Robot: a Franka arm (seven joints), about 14 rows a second.
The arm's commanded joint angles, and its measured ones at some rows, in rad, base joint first. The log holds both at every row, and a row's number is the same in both.
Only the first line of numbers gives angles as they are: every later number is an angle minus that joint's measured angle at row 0.
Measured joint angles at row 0: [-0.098, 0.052, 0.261, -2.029, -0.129, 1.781, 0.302]
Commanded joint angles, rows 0 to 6: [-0.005, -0.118, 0.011, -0.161, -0.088, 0.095, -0.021]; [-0.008, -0.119, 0.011, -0.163, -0.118, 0.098, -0.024]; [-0.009, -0.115, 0.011, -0.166, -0.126, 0.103, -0.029]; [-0.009, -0.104, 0.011, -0.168, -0.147, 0.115, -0.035]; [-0.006, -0.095, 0.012, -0.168, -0.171, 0.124, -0.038]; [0.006, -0.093, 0.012, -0.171, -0.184, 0.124, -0.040]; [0.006, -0.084, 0.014, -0.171, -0.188, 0.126, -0.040]
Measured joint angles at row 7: [0.005, -0.079, 0.007, -0.149, -0.158, 0.099, -0.012]
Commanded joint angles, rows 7 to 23: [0.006, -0.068, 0.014, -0.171, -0.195, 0.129, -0.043]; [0.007, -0.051, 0.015, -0.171, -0.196, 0.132, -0.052]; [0.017, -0.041, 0.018, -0.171, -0.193, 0.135, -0.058]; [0.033, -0.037, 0.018, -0.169, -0.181, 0.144, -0.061]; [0.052, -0.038, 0.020, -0.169, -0.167, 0.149, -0.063]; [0.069, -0.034, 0.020, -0.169, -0.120, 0.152, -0.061]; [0.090, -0.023, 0.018, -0.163, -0.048, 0.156, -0.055]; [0.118, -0.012, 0.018, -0.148, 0.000, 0.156, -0.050]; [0.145, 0.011, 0.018, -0.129, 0.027, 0.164, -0.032]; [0.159, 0.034, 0.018, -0.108, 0.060, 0.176, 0.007]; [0.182, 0.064, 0.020, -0.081, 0.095, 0.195, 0.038]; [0.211, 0.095, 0.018, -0.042, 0.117, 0.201, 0.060]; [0.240, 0.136, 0.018, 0.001, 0.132, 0.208, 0.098]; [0.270, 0.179, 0.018, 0.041, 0.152, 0.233, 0.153]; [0.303, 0.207, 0.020, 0.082, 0.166, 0.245, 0.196]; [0.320, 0.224, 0.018, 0.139, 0.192, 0.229, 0.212]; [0.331, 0.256, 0.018, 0.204, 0.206, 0.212, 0.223]
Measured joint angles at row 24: [0.313, 0.171, 0.017, 0.070, 0.158, 0.240, 0.202]
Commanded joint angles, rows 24 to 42: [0.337, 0.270, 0.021, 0.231, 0.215, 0.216, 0.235]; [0.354, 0.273, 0.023, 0.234, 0.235, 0.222, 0.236]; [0.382, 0.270, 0.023, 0.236, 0.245, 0.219, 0.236]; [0.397, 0.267, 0.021, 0.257, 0.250, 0.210, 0.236]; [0.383, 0.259, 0.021, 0.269, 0.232, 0.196, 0.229]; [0.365, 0.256, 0.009, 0.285, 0.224, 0.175, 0.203]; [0.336, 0.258, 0.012, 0.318, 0.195, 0.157, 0.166]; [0.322, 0.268, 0.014, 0.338, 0.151, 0.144, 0.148]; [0.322, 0.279, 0.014, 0.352, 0.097, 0.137, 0.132]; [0.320, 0.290, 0.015, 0.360, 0.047, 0.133, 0.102]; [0.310, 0.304, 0.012, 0.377, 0.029, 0.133, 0.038]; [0.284, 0.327, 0.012, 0.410, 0.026, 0.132, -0.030]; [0.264, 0.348, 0.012, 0.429, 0.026, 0.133, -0.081]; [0.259, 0.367, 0.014, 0.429, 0.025, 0.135, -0.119]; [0.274, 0.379, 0.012, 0.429, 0.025, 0.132, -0.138]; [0.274, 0.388, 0.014, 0.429, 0.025, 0.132, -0.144]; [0.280, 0.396, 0.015, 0.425, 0.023, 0.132, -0.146]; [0.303, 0.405, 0.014, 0.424, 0.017, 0.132, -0.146]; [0.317, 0.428, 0.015, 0.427, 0.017, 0.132, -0.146]
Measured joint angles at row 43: [0.294, 0.391, 0.005, 0.393, 0.043, 0.150, -0.128]
